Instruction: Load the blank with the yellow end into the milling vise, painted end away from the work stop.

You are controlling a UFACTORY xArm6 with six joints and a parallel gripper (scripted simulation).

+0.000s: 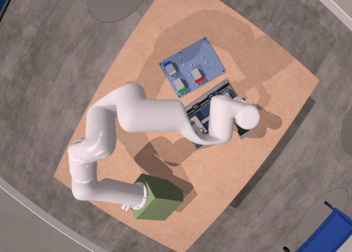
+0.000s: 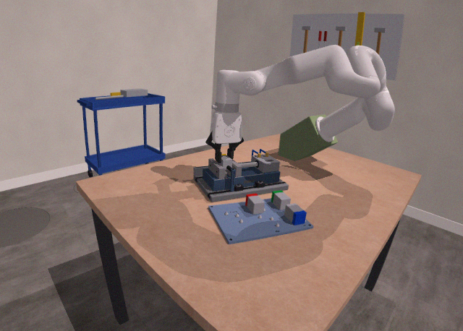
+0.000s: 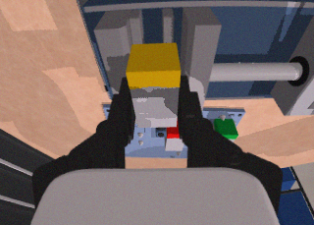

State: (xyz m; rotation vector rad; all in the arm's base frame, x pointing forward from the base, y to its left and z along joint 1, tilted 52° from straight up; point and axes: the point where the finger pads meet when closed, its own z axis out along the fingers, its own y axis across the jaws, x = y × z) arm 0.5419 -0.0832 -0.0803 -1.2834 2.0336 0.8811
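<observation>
My gripper is now 20 mm above the yellow-ended blank. From my hand the other things lie so: hosed block 160 mm behind, 60 mm to the left, 40 mm below; then fixed jaw 40 mm below, 30 mm ahead, 10 mm to the right; then moving jaw 40 mm below, 30 mm behind, 10 mm to the left.
</observation>
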